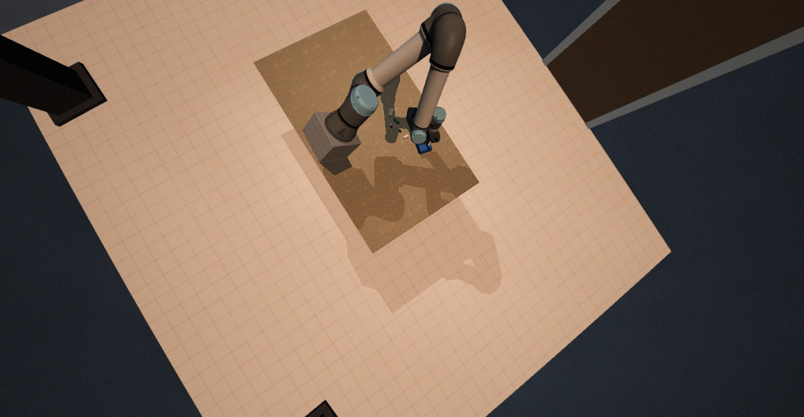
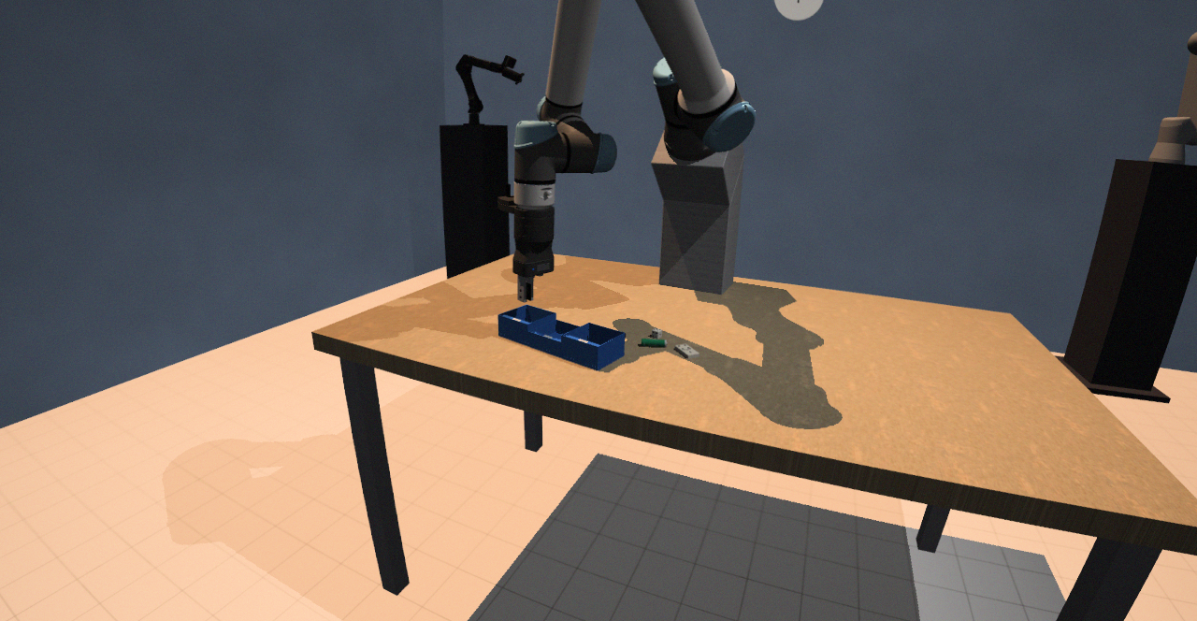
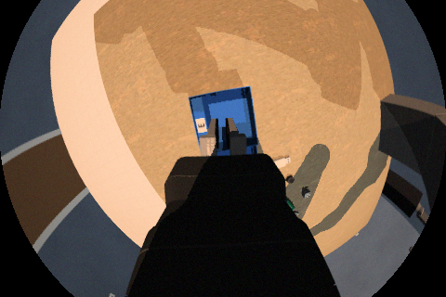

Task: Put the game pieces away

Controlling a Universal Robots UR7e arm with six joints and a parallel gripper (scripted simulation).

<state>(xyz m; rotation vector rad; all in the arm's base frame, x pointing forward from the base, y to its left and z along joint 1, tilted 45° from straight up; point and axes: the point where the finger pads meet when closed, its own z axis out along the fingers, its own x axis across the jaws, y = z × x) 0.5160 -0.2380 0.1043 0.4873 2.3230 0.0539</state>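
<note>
The blue bin lies 2 cm ahead of my hand, 8 cm to the left of it and 7 cm below it. Round my hand: green cylinder 5 cm behind, 25 cm to the left, 9 cm below; black piece 7 cm behind, 18 cm to the left, 9 cm below; pale flat block 6 cm behind, 13 cm to the left, 9 cm below.
</note>
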